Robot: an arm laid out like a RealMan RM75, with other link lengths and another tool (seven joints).
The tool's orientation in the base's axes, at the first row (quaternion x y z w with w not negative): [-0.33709, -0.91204, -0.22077, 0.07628]
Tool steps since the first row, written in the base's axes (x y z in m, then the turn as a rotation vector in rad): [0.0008, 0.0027, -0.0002, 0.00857, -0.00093, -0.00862]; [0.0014, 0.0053, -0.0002, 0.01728, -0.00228, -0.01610]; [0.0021, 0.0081, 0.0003, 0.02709, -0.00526, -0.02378]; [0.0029, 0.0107, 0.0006, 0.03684, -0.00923, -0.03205]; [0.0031, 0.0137, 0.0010, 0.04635, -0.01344, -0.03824]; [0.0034, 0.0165, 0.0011, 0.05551, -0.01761, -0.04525]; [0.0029, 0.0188, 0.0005, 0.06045, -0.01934, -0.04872]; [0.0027, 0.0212, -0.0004, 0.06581, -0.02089, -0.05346]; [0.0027, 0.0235, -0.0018, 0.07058, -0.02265, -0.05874]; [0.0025, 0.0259, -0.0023, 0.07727, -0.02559, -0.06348]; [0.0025, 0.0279, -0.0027, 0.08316, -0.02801, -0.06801]
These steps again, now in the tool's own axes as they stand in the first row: [0.0009, 0.0023, 0.0014, -0.00955, 0.00190, 0.00734]; [0.0020, 0.0044, 0.0026, -0.01911, 0.00401, 0.01348]; [0.0032, 0.0069, 0.0034, -0.03052, 0.00566, 0.01906]; [0.0042, 0.0093, 0.0044, -0.04263, 0.00640, 0.02472]; [0.0059, 0.0116, 0.0054, -0.05410, 0.00755, 0.02841]; [0.0073, 0.0137, 0.0065, -0.06551, 0.00821, 0.03285]; [0.0089, 0.0148, 0.0081, -0.07128, 0.00903, 0.03521]; [0.0102, 0.0159, 0.0100, -0.07762, 0.00980, 0.03878]; [0.0111, 0.0170, 0.0123, -0.08380, 0.00985, 0.04273]; [0.0125, 0.0183, 0.0138, -0.09196, 0.01054, 0.04568]; [0.0135, 0.0195, 0.0151, -0.09916, 0.01113, 0.04868]
